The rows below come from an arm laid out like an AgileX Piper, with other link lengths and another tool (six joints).
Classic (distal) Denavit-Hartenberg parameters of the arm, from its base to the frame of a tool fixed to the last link. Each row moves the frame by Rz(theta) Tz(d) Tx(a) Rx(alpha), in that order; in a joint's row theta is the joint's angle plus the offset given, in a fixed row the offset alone. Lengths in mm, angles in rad.
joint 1: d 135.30, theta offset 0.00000, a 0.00, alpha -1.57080
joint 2: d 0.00, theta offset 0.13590, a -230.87, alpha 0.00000
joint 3: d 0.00, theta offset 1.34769, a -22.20, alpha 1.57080
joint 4: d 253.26, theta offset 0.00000, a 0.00, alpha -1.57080
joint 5: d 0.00, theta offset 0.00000, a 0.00, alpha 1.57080
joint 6: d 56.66, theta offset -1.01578, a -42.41, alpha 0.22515
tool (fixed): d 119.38, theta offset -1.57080, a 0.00, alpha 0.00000
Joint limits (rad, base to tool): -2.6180..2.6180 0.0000..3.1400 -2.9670..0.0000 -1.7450..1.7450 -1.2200..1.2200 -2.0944..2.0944
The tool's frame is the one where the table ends.
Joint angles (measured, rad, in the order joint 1, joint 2, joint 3, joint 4, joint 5, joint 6), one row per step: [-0.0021 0.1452 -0.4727 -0.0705 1.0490 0.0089]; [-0.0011 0.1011 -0.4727 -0.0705 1.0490 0.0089]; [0.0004 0.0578 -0.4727 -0.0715 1.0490 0.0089]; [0.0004 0.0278 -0.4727 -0.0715 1.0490 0.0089]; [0.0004 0.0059 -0.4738 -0.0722 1.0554 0.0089]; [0.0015 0.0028 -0.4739 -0.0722 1.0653 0.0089]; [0.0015 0.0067 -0.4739 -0.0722 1.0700 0.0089]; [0.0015 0.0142 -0.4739 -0.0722 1.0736 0.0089]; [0.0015 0.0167 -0.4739 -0.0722 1.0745 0.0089]
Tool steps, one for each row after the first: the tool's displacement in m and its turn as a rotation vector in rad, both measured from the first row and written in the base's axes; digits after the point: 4 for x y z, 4 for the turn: [-0.0054 0.0002 0.0073 -0.0001 -0.0441 0.0010]; [-0.0111 0.0003 0.0142 -0.0010 -0.0874 0.0021]; [-0.0151 0.0003 0.0188 -0.0010 -0.1174 0.0020]; [-0.0186 0.0001 0.0214 -0.0014 -0.1340 0.0013]; [-0.0195 0.0002 0.0202 -0.0010 -0.1273 0.0018]; [-0.0192 0.0002 0.0188 -0.0008 -0.1188 0.0015]; [-0.0183 0.0001 0.0171 -0.0007 -0.1077 0.0013]; [-0.0180 0.0001 0.0165 -0.0007 -0.1043 0.0012]
